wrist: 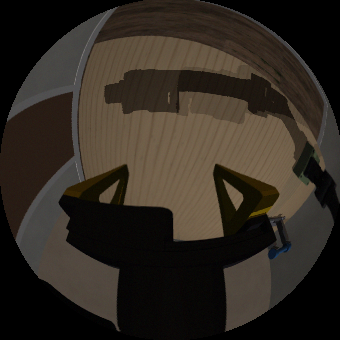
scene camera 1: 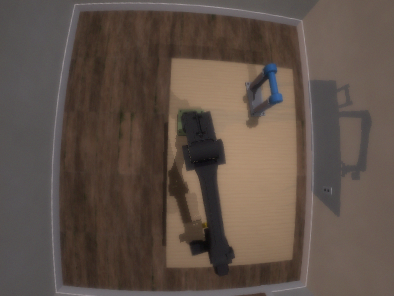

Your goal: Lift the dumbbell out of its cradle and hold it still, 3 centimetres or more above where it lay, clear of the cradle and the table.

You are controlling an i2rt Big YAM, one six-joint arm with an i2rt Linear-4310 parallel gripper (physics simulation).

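Where they show: gripper, fingertip midpoint: (wrist: 170, 168); arm's base at its link origin: (wrist: 310, 168).
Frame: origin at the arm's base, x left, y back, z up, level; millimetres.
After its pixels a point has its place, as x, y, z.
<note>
The blue dumbbell (scene camera 1: 273, 84) @[126, -431, 188] (wrist: 279, 250) @[102, -426, 176] rests across the tops of the two posts of its cradle (scene camera 1: 255, 102) @[108, -434, -47] (wrist: 283, 232) @[200, -421, 60], at the upper right of the tabletop in the scene view and small at the lower right edge in the wrist view. My gripper (wrist: 170, 168) @[-576, -34, 138] is open, its two yellow fingers wide apart with bare wood behind them. It is far from the dumbbell and the cradle. In the scene view a small yellow part of it shows beside the arm near the lower middle; the rest is mostly hidden by the arm.
The black arm (scene camera 1: 212, 200) @[-323, -12, 476] stretches over the light wooden tabletop (scene camera 1: 260, 200) @[-522, -396, -54] (wrist: 150, 135) @[-645, -76, -54] from its green base plate (scene camera 1: 181, 122) (wrist: 302, 167) @[-76, -21, -10]. Dark wooden floor (scene camera 1: 110, 150) surrounds the top, with a pale wall edge (scene camera 1: 308, 150) on the right. The arm's shadow falls on the wood.
</note>
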